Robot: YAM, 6 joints.
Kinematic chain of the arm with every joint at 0, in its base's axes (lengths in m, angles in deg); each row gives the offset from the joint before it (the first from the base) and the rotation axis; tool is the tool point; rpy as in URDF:
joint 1: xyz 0 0 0.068 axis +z
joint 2: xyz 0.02 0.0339 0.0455 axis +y
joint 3: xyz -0.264 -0.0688 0 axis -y
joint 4: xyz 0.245 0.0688 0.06 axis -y
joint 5: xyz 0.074 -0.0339 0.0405 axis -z
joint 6: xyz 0.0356 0 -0.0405 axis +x
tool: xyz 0 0 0 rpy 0 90 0
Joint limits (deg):
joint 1: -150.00..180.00
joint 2: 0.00..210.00
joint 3: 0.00..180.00
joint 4: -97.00..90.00
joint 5: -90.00..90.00
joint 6: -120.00..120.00
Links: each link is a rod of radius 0.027 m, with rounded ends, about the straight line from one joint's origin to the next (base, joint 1, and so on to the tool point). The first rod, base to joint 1, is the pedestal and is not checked.
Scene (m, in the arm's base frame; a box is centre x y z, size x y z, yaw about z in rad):
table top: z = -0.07
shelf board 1: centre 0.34 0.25 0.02 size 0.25 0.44 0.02 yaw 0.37
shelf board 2: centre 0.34 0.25 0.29 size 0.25 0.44 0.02 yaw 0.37
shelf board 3: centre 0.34 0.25 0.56 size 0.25 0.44 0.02 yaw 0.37
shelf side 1: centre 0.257 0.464 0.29 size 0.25 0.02 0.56 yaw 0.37
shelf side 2: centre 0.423 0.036 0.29 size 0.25 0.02 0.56 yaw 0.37
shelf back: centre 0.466 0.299 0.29 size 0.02 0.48 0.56 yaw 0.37
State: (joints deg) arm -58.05 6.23 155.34 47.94 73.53 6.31
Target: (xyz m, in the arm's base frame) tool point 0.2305 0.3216 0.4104
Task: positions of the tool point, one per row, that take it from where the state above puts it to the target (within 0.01 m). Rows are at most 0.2 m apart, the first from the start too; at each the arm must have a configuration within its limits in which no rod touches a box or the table.
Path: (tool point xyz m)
1: -0.4034 0.3492 0.3126
2: -0.4228 0.2146 0.4216
3: -0.3815 0.0848 0.5122
4: -0.2893 -0.0139 0.5784
5: -0.1668 -0.0625 0.6168
6: -0.0410 -0.0546 0.6256
7: 0.0620 0.0031 0.6055
8: 0.1228 0.0927 0.5594
9: 0.1333 0.1898 0.4923
10: 0.0980 0.2702 0.4104
11: 0.1582 0.3024 0.4158
12: 0.2305 0.3216 0.4104

